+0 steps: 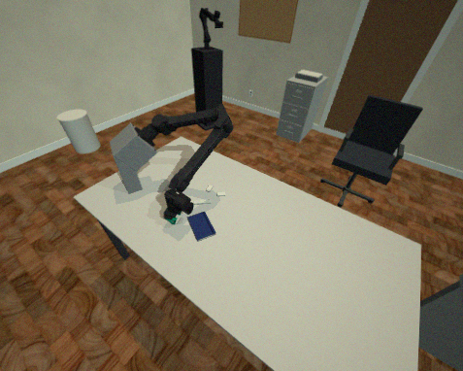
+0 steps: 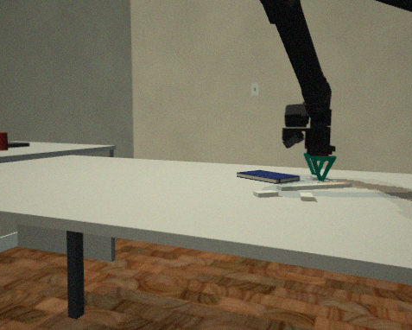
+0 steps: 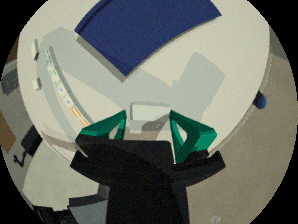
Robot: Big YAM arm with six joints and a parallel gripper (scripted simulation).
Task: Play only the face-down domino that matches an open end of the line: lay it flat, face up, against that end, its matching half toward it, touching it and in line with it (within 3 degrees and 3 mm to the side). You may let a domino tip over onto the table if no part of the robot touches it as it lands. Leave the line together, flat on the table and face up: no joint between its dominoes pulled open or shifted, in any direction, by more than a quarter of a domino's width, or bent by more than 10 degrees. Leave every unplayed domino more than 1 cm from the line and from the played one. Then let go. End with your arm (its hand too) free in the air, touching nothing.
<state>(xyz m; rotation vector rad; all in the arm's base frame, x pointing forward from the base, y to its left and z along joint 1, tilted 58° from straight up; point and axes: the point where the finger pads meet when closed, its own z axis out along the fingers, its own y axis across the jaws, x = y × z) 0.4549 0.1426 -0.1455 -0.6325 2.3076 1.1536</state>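
Right now the white domino is 10 mm ahead of my hand. The rest, counted from my hand: book 120 mm ahead, 90 mm to the left.
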